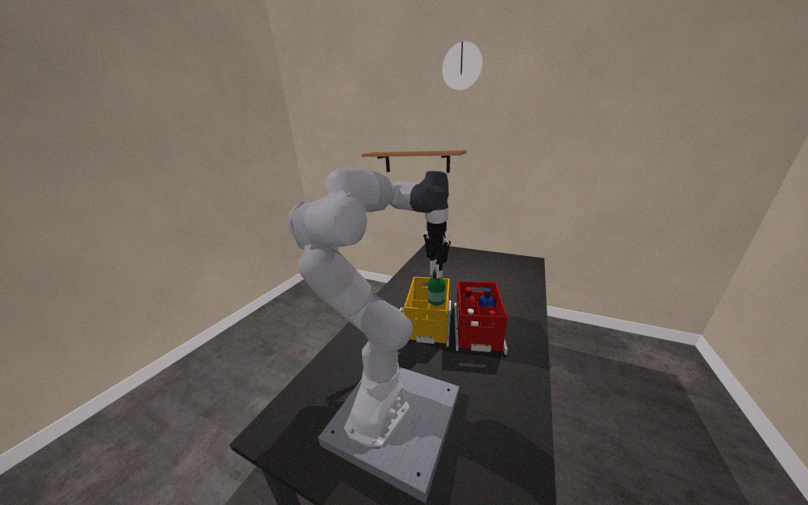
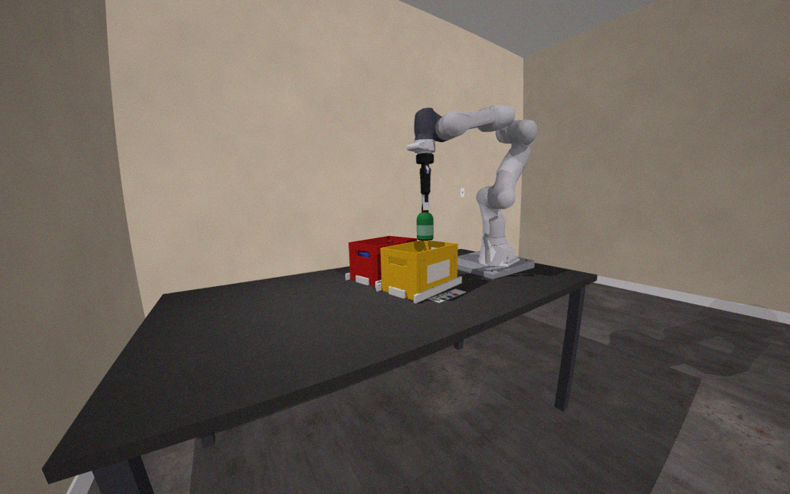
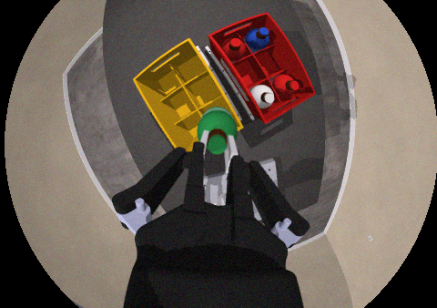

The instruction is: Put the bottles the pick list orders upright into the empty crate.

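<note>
Right now my hand is 80 mm above the green-labelled bottle. Round my hand: white-capped bottle 20 mm ahead, 150 mm to the right, 260 mm below; then red crate 120 mm ahead, 170 mm to the right, 260 mm below; then yellow crate 80 mm ahead, 60 mm to the left, 260 mm below.
</note>
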